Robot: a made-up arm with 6 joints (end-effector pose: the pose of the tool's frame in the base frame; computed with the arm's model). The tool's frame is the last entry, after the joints.
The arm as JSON. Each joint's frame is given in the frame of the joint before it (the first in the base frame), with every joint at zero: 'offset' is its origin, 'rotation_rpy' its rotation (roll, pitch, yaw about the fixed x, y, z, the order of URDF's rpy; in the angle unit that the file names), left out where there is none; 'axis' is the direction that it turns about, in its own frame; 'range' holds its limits. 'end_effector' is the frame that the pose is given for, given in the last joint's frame.
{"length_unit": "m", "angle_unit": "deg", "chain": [
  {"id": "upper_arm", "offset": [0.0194, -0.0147, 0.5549], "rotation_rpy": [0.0, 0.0, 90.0], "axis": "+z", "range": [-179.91, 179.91]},
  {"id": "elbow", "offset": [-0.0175, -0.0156, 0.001], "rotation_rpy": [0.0, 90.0, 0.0], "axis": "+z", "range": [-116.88, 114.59]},
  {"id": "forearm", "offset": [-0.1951, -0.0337, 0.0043], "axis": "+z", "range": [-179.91, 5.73]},
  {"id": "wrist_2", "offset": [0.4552, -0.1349, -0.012], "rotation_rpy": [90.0, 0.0, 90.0], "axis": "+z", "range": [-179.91, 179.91]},
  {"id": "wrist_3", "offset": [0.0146, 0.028, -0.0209], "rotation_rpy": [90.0, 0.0, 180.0], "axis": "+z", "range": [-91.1, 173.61]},
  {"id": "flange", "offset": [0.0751, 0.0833, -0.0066], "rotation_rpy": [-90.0, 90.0, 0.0], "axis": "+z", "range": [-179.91, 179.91]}
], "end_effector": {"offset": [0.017, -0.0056, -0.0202], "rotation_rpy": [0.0, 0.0, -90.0]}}
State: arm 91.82 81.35 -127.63 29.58 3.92 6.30
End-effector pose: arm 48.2 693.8 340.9 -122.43 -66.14 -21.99
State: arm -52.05 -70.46 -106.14 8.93 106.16 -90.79
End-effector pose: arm -69.3 127.3 1159.5 102.36 44.81 31.36
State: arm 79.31 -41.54 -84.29 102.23 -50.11 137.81
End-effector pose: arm 151.5 135.4 1096.4 39.92 77.76 92.75
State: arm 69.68 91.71 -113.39 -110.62 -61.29 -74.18
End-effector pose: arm 124.5 404.1 191.5 93.44 -99.96 -60.05
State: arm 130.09 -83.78 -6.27 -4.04 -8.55 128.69
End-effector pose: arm -186.9 221.0 796.3 -86.51 -4.60 61.50
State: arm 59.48 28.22 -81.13 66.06 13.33 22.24
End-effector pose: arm 398.7 505.0 526.7 -128.83 26.07 -2.86
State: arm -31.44 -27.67 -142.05 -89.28 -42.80 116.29
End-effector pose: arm -22.1 64.0 1198.8 44.23 50.05 166.75
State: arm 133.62 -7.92 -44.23 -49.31 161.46 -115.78
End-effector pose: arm -161.6 309.6 532.3 -27.62 69.12 -92.52
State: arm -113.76 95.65 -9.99 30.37 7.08 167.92
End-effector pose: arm 119.4 250.2 274.7 -90.64 -37.04 -76.87
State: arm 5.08 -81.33 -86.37 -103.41 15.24 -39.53
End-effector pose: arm -151.8 -3.4 1149.1 16.92 4.39 40.23
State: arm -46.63 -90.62 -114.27 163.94 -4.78 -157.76
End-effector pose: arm -356.0 264.1 998.4 -24.30 10.19 138.00
